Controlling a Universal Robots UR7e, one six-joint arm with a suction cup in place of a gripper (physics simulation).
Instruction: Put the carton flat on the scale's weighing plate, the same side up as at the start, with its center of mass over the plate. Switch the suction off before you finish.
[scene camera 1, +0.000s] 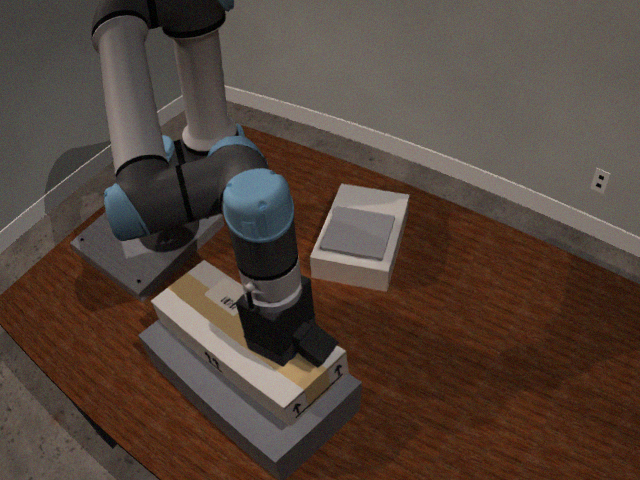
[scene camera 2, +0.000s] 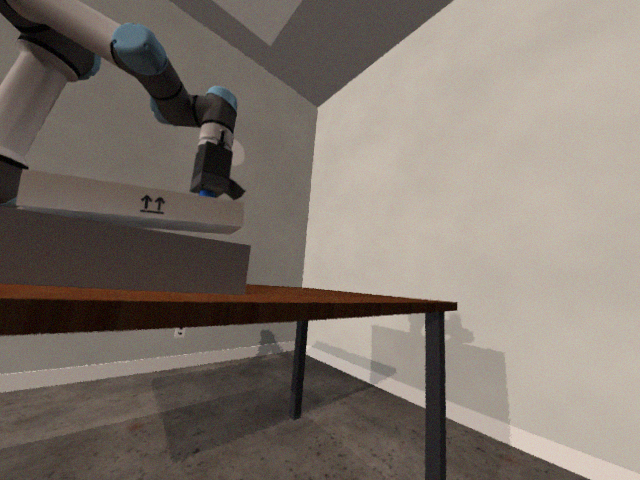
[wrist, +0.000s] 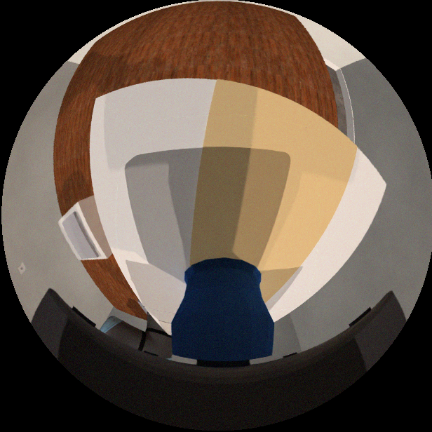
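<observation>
The long white carton (scene camera 1: 196, 304) (scene camera 2: 93, 198) (wrist: 150, 125), with a tan tape stripe on top and up arrows on its sides, hangs a little above the grey block (scene camera 1: 199, 374) (scene camera 2: 129, 258). In scene view 2 a gap shows under its right end; its left end is close to the block. My suction gripper (scene camera 1: 279, 356) (scene camera 2: 207, 193) (wrist: 222, 310) has its blue cup pressed on the carton's top, nearer one end. The white scale (scene camera 1: 369, 198) with its grey weighing plate (scene camera 1: 356, 232) (wrist: 82, 237) stands apart from the carton, with no carton on the plate.
The wooden table (scene camera 1: 465, 335) (scene camera 2: 336, 307) carries the block, the scale and the arm's grey base plate (scene camera 1: 111, 258). The base plate is close to the carton's far end. The walls (scene camera 1: 439, 77) (scene camera 2: 465, 155) stand behind the table.
</observation>
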